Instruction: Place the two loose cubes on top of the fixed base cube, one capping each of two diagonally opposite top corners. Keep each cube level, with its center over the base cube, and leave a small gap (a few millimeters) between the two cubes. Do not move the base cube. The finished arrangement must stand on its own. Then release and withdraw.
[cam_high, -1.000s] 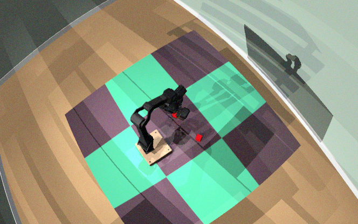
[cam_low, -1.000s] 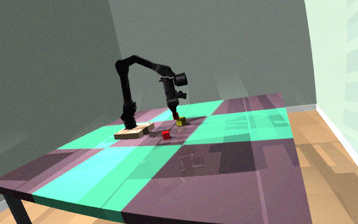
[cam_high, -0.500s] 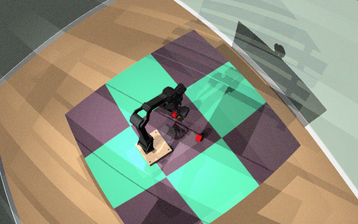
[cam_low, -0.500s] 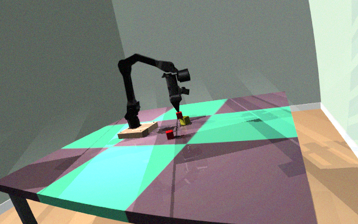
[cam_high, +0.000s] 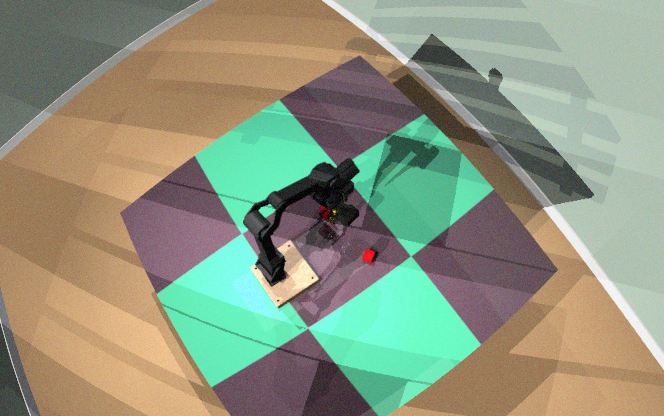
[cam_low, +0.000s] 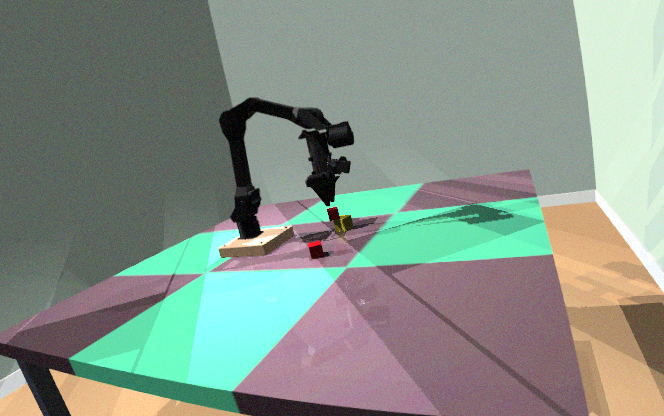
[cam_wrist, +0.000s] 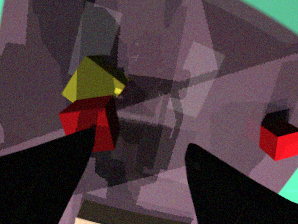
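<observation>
Now: gripper tip 50 mm to the right of the yellow cube and 70 mm above it.
</observation>
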